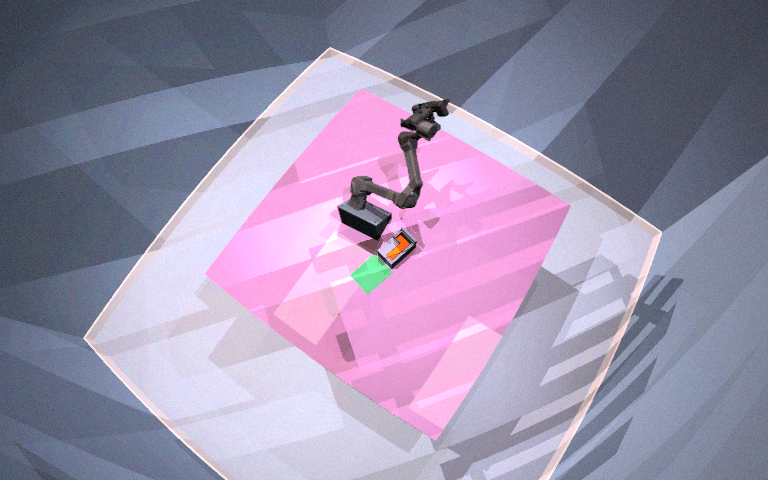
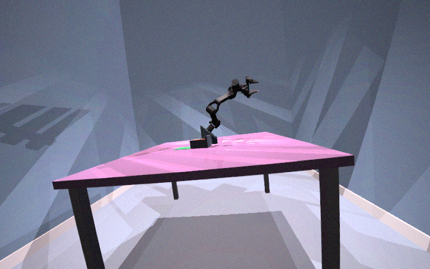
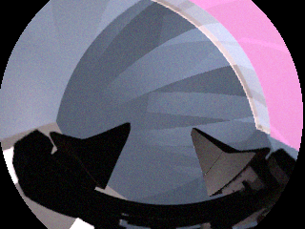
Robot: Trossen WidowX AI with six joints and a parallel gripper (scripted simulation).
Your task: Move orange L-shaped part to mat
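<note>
The orange L-shaped part is 520 mm to the right of my gripper tip, 390 mm below it and 110 mm ahead of it. From my gripper tip the other things lie so: green mat: 680 mm to the right, 460 mm below, 70 mm ahead.
</note>
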